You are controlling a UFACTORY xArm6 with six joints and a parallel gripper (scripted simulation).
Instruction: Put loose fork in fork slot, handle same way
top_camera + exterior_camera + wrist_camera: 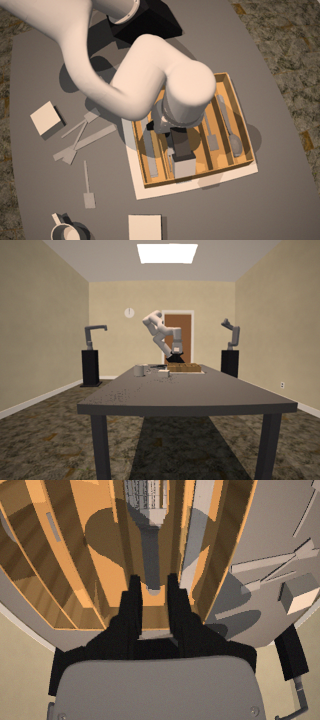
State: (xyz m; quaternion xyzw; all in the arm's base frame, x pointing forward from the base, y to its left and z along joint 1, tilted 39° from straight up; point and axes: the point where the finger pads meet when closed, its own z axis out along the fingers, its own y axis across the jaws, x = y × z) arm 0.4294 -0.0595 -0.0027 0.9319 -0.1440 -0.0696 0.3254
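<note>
My gripper is now 8 cm above the tray, 7 cm to the right of it and 1 cm past it. From my hand the other things lie so: mug (36 cm to the right, 14 cm ahead, 9 cm below).
</note>
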